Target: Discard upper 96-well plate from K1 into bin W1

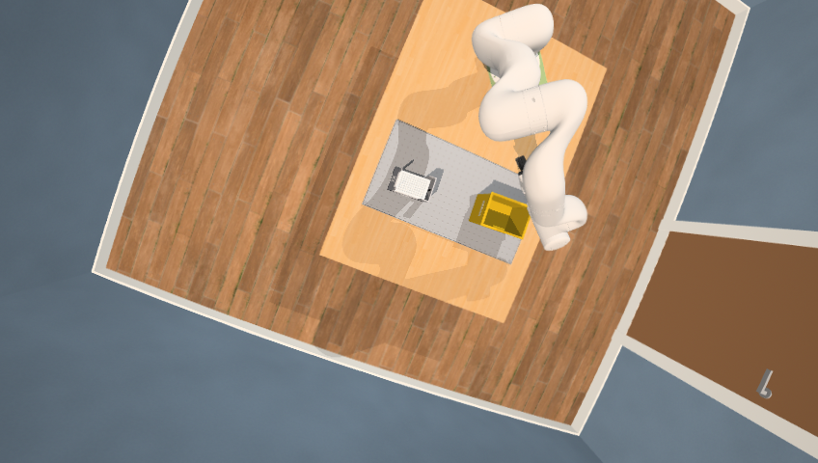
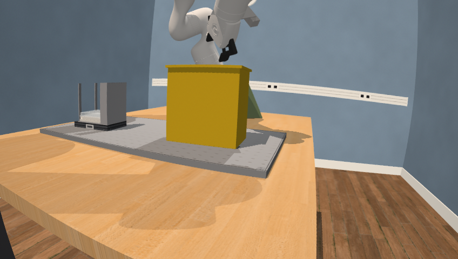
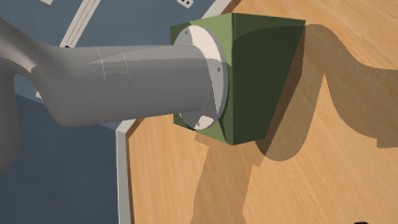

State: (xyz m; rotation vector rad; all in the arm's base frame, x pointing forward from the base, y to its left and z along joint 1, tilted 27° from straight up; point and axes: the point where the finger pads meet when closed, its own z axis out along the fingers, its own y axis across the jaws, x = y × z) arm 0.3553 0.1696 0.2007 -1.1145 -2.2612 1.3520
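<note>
My hand is 160 mm short of the clear 96-well plate, 330 mm to the left of it and 220 mm above it. From my hand the other things lie so: yellow plastics bin W1 (180 mm ahead, 30 mm to the left, 160 mm below); then grey wall (160 mm ahead, 260 mm to the right, 170 mm below).
</note>
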